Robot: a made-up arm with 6 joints.
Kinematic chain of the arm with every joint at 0, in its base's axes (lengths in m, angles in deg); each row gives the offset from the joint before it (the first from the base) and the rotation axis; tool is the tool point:
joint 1: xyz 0 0 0.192 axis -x
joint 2: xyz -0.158 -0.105 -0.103 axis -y
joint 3: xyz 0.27 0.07 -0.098 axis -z
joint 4: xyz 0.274 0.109 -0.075 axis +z
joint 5: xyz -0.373 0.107 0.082 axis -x
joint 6: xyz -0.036 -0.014 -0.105 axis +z
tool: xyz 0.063 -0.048 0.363
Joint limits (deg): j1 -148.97..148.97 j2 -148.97..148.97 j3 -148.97..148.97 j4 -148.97..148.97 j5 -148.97..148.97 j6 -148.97..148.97
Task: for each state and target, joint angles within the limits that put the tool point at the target. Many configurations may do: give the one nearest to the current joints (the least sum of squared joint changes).
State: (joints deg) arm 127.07 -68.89 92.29 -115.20 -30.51 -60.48
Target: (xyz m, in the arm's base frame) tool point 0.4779 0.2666 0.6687
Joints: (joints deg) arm 148.44 -24.00 112.97 -99.24 -23.29 -48.52
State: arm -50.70 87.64 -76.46 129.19 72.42 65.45
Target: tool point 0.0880 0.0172 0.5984
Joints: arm -24.56 63.51 -119.32 111.21 69.21 58.03
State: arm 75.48 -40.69 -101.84 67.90 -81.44 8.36
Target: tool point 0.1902 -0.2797 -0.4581
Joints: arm 53.56 -42.78 -75.54 95.57 -85.80 -2.34
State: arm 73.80 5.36 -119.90 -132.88 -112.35 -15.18
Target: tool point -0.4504 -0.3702 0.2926
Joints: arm 84.62 5.42 -135.60 -120.45 -104.34 -12.83
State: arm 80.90 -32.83 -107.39 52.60 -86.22 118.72
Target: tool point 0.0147 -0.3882 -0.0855
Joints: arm 93.10 -49.31 -141.57 53.49 -93.21 107.83
